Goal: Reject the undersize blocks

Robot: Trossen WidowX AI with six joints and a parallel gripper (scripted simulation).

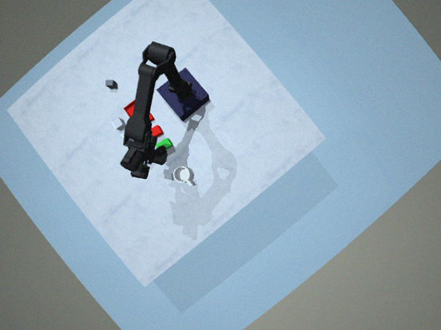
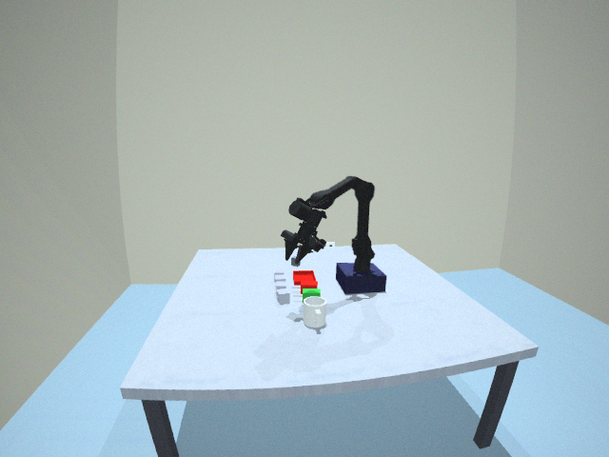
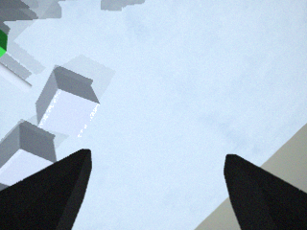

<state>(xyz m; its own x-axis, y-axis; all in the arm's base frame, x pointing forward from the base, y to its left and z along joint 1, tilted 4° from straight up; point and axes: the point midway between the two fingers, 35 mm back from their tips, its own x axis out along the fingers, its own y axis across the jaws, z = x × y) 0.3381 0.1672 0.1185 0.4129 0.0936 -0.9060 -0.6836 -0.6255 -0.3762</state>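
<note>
Now: the green GO gauge 17 cm below my gripper tip, 6 cm to the right of it and 6 cm behind it. From my gripper tip the other things lie so: white mug 16 cm below, 14 cm to the left, 7 cm behind; then red reject tray 28 cm to the right, 18 cm below, 10 cm behind; then red block 17 cm below, 14 cm to the right, 7 cm behind.
</note>
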